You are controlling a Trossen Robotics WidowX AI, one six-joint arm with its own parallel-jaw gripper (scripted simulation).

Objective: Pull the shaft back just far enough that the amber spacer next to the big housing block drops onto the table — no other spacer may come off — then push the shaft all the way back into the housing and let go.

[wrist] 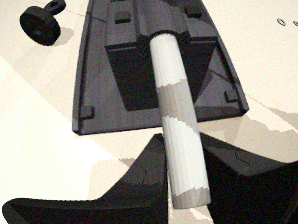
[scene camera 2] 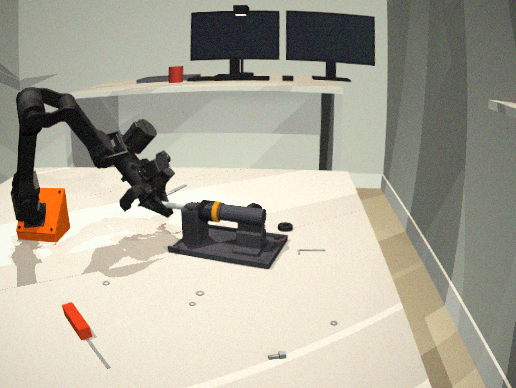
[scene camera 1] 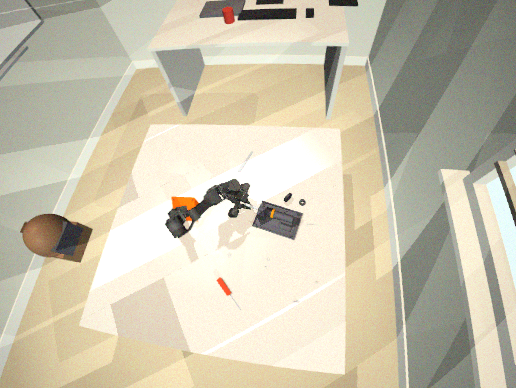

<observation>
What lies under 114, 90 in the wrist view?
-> A dark fixture.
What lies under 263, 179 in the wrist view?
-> The gripper.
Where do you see a dark fixture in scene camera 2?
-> At 249, 245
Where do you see a dark fixture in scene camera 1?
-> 285, 222
</observation>
